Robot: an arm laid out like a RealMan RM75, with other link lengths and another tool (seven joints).
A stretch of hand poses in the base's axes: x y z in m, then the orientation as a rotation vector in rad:
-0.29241, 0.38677, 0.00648, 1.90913, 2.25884, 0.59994
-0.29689, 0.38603, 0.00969, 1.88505, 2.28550, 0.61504
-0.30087, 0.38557, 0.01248, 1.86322, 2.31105, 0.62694
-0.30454, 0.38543, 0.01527, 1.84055, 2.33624, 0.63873
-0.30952, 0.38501, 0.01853, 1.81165, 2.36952, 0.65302
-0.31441, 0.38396, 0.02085, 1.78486, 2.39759, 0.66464
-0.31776, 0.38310, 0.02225, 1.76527, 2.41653, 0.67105
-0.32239, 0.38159, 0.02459, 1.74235, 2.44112, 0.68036
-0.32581, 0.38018, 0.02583, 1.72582, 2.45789, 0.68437
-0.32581, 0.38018, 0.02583, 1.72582, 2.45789, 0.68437
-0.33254, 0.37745, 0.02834, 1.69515, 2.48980, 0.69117
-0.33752, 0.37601, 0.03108, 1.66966, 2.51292, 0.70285
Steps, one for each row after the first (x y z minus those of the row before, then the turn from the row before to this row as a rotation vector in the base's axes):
-0.00448, -0.00074, 0.00321, 0.00780, -0.00264, 0.02512
-0.00398, -0.00046, 0.00279, 0.00665, -0.00077, 0.02338
-0.00367, -0.00014, 0.00279, 0.00636, -0.00112, 0.02346
-0.00498, -0.00042, 0.00326, 0.00834, -0.00006, 0.03045
-0.00489, -0.00105, 0.00232, 0.00617, -0.00092, 0.02654
-0.00335, -0.00086, 0.00140, 0.00288, -0.00095, 0.01838
-0.00463, -0.00151, 0.00234, 0.00544, 0.00032, 0.02294
-0.00342, -0.00141, 0.00124, 0.00203, 0.00034, 0.01583
0.00000, 0.00000, 0.00000, 0.00000, 0.00000, 0.00000
-0.00673, -0.00273, 0.00251, 0.00386, 0.00166, 0.02972
-0.00498, -0.00144, 0.00274, 0.00634, -0.00152, 0.02327

